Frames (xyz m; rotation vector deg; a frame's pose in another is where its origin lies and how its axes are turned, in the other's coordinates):
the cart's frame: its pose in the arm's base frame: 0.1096 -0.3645 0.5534 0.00 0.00 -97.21
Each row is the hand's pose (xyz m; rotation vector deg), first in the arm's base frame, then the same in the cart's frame.
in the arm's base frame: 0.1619 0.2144 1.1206 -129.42 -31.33 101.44
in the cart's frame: -0.5809 -0.0208 0.5672 53.95 102.38 -70.35
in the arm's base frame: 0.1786 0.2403 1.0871 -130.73 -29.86 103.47
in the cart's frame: -0.6087 -0.0075 0.5337 54.70 100.62 -68.52
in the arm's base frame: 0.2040 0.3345 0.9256 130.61 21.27 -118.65
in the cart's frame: -0.7053 0.0059 0.3722 54.55 86.81 -58.75
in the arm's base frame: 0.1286 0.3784 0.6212 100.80 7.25 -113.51
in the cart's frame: -0.7394 -0.0744 0.0678 49.81 65.43 -37.92
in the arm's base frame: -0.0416 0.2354 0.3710 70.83 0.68 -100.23
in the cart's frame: -0.5762 -0.2253 -0.1824 39.92 46.17 -13.79
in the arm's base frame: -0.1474 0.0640 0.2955 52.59 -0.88 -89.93
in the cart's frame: -0.3929 -0.3087 -0.2579 31.63 34.69 1.25
